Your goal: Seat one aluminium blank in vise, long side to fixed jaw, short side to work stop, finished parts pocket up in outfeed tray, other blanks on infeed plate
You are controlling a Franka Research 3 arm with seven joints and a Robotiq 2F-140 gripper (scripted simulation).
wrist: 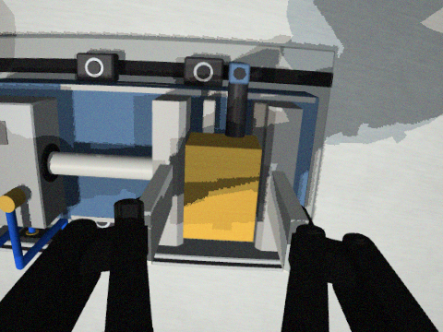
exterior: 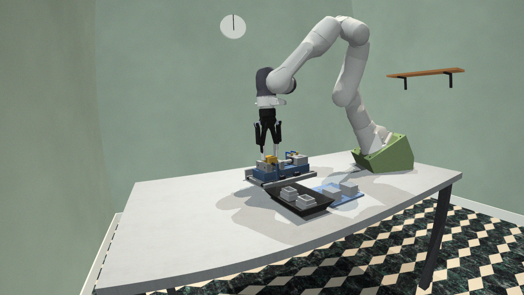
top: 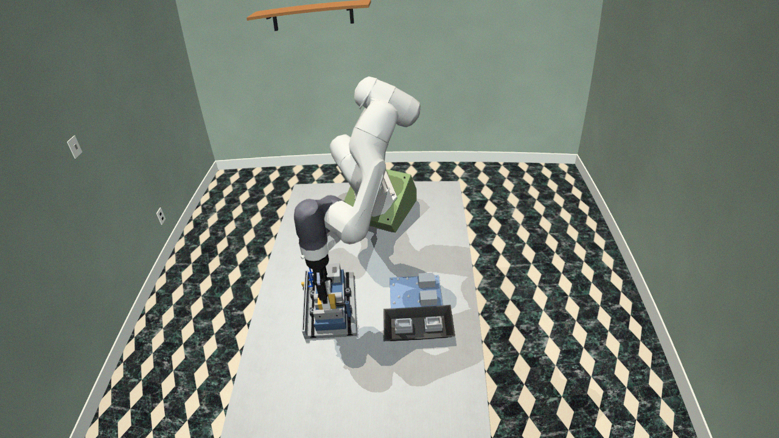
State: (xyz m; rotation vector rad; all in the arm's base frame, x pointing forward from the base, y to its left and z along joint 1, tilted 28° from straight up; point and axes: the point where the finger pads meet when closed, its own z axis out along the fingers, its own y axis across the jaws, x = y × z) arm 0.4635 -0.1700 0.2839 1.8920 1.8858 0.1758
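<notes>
My hand is 4 cm above the brass blank. The rest, counted from my hand: hose block (16 cm behind, 1 cm to the left, 6 cm below); then white rod (8 cm behind, 1 cm to the left, 6 cm below); then vise (6 cm behind, 10 cm below).
</notes>
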